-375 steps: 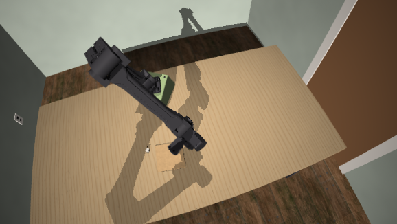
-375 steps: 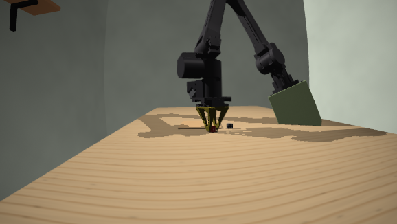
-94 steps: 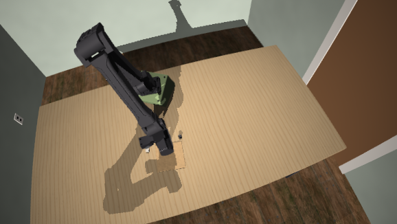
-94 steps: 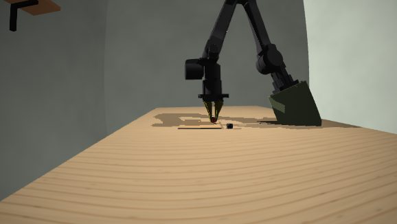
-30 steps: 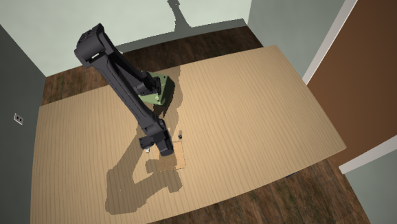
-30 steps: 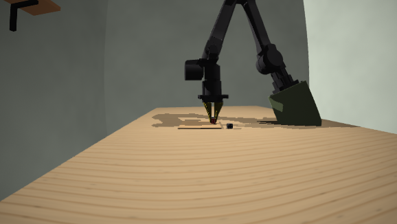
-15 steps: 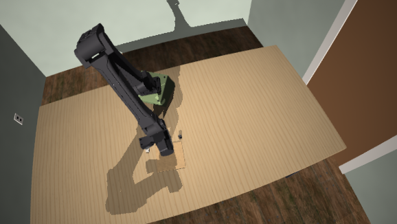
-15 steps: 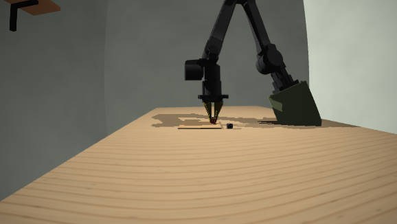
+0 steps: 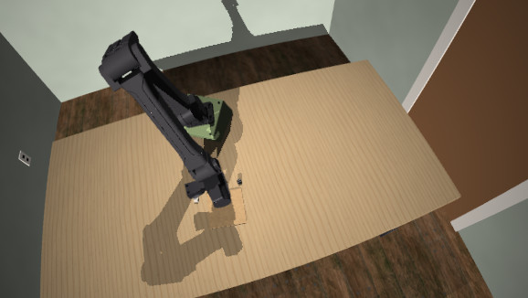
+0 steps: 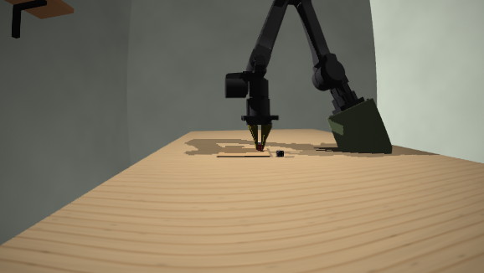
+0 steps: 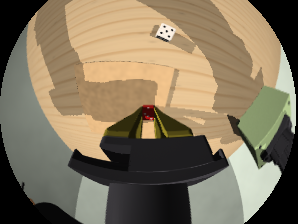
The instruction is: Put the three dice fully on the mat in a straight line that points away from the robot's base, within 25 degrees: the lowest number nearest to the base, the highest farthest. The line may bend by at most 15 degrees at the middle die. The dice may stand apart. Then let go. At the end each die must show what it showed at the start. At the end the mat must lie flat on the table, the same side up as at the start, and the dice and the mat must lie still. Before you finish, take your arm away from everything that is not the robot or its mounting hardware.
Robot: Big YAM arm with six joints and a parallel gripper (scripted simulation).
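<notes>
My gripper is now right at the red die. From my hand the other things lie so: tan mat (5 cm ahead, 1 cm to the left, 1 cm below); white die (10 cm to the right, 1 cm below); black die (7 cm to the left, 5 cm behind, 1 cm below).
</notes>
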